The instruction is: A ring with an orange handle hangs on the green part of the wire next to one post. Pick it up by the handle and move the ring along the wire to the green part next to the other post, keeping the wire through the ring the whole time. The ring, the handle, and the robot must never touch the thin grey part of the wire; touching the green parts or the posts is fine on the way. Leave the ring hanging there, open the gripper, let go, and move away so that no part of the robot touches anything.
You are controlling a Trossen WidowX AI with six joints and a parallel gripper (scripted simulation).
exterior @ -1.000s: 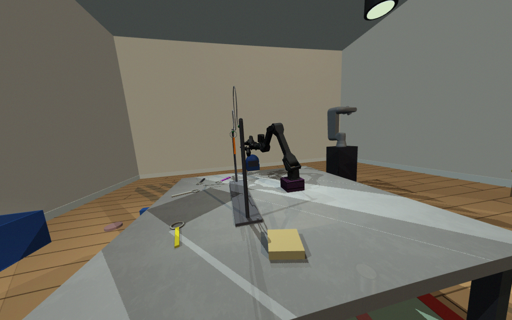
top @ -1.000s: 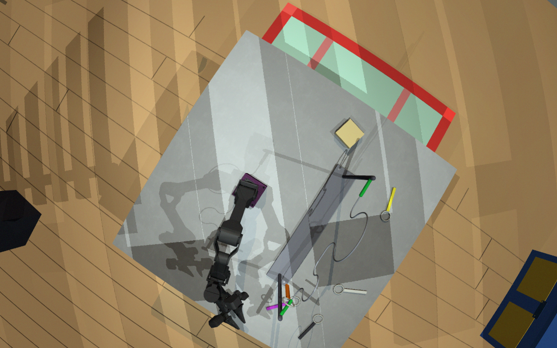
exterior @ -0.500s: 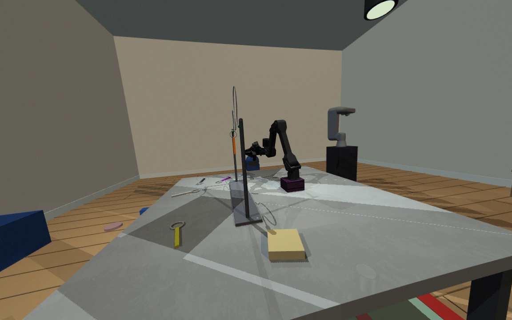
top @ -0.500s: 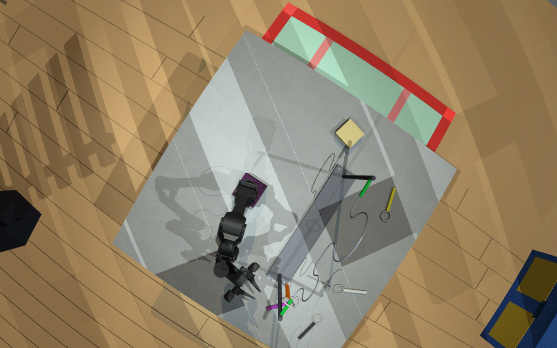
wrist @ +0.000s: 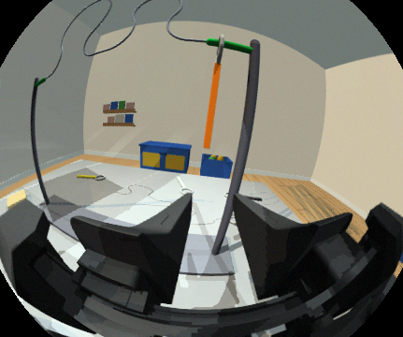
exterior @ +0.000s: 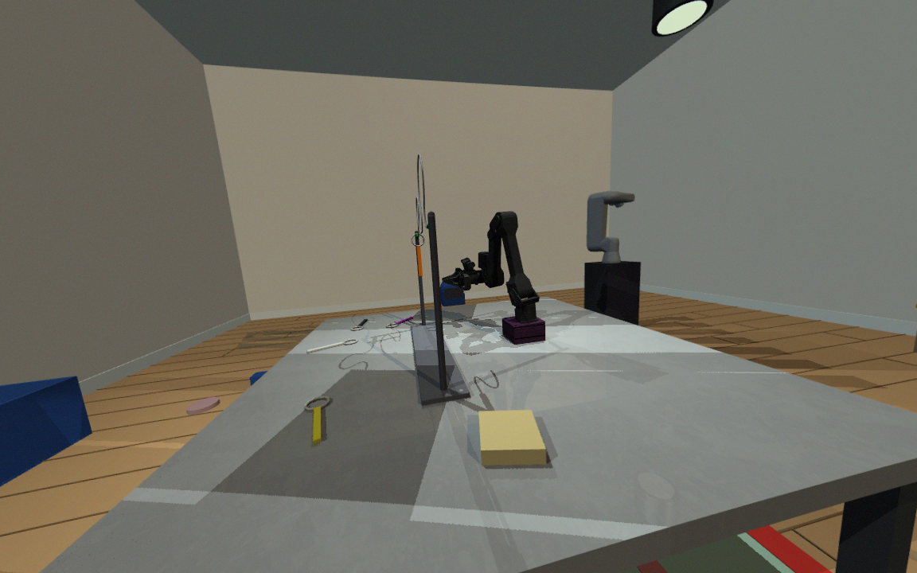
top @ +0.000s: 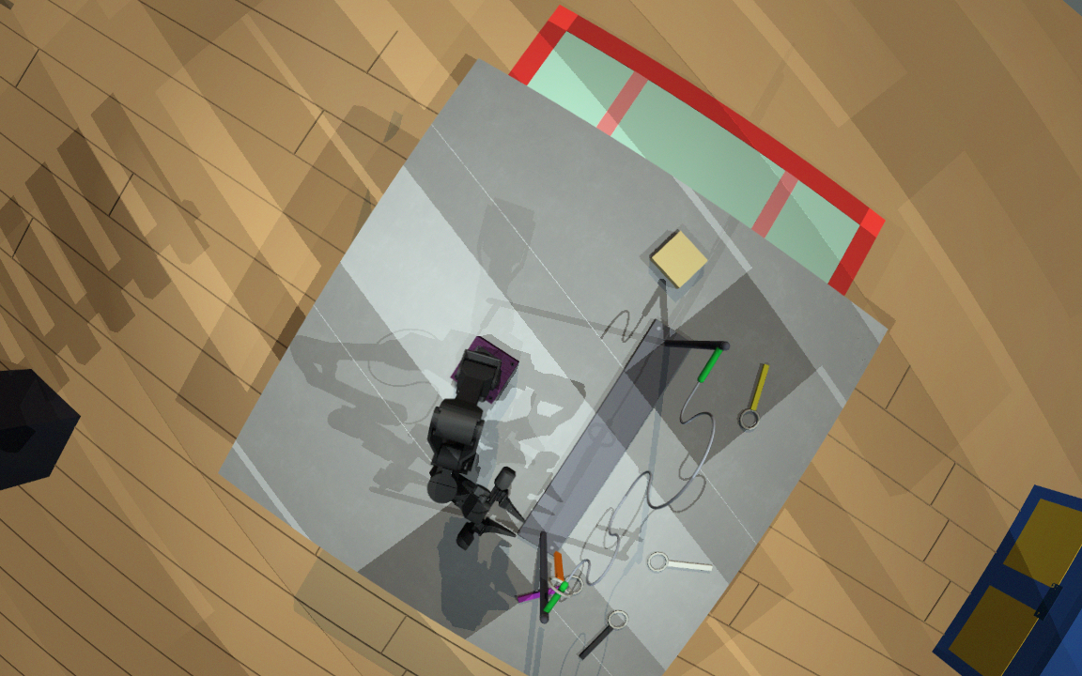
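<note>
The ring with orange handle is 9 cm ahead of my gripper tip, 1 cm to the left of it and 13 cm above it. Also, from my gripper tip: yellow-handled ring 34 cm ahead, 53 cm to the left, 20 cm below; then purple-handled ring 21 cm ahead, 15 cm to the right, 20 cm below; then tan block 3 cm behind, 70 cm to the left, 20 cm below.
</note>
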